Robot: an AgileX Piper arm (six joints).
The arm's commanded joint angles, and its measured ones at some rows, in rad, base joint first. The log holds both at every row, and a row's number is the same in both.
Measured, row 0:
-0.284, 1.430, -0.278, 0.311, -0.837, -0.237
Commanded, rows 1 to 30:
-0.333, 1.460, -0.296, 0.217, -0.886, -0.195
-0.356, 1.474, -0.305, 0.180, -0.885, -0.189
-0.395, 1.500, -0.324, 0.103, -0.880, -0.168
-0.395, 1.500, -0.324, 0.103, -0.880, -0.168
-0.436, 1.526, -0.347, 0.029, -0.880, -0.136
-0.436, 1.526, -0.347, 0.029, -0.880, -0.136
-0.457, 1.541, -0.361, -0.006, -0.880, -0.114
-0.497, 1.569, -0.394, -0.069, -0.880, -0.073
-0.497, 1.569, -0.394, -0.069, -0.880, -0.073
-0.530, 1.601, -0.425, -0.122, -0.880, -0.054
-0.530, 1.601, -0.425, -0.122, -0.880, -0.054
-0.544, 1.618, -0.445, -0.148, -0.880, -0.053
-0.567, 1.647, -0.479, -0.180, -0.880, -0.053
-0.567, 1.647, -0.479, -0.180, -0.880, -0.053
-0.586, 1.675, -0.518, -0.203, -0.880, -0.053
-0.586, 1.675, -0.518, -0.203, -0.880, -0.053
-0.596, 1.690, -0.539, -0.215, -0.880, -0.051
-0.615, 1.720, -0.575, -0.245, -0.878, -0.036
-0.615, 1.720, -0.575, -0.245, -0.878, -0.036
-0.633, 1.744, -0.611, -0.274, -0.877, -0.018
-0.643, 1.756, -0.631, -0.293, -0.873, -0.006
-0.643, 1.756, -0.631, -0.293, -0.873, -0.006
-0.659, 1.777, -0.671, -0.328, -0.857, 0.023
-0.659, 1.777, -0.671, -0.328, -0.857, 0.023
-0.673, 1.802, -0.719, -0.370, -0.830, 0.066
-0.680, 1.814, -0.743, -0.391, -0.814, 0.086
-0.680, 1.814, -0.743, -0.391, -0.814, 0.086
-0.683, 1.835, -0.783, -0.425, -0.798, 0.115
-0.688, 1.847, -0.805, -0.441, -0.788, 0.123
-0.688, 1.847, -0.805, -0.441, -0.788, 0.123
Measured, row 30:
-0.675, 1.822, -0.751, -0.383, -0.817, 0.082
